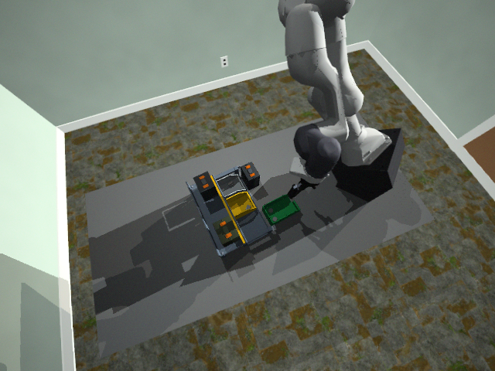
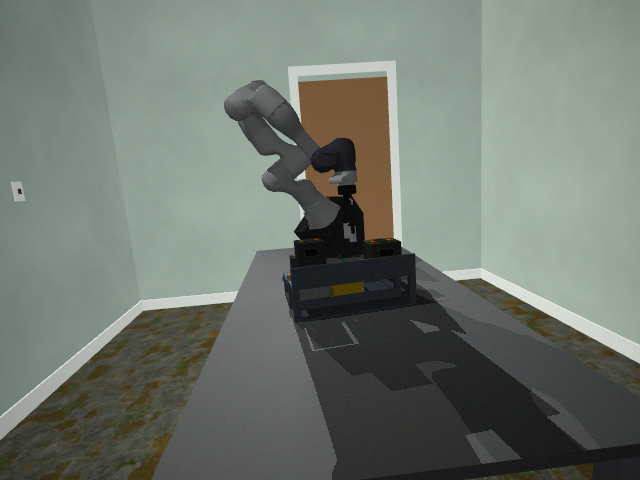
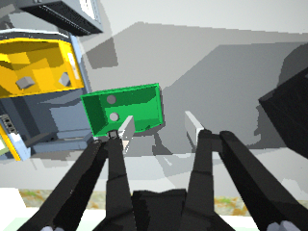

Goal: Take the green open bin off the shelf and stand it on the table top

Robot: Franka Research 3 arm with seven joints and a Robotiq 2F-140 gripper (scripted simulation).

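My gripper is now 8 cm short of the green open bin, 1 cm to the left of it and 13 cm above it. From my hand the other things lie so: yellow rail 32 cm ahead, 14 cm to the right, 6 cm below; then yellow bin 27 cm ahead, 14 cm to the right, 12 cm below.
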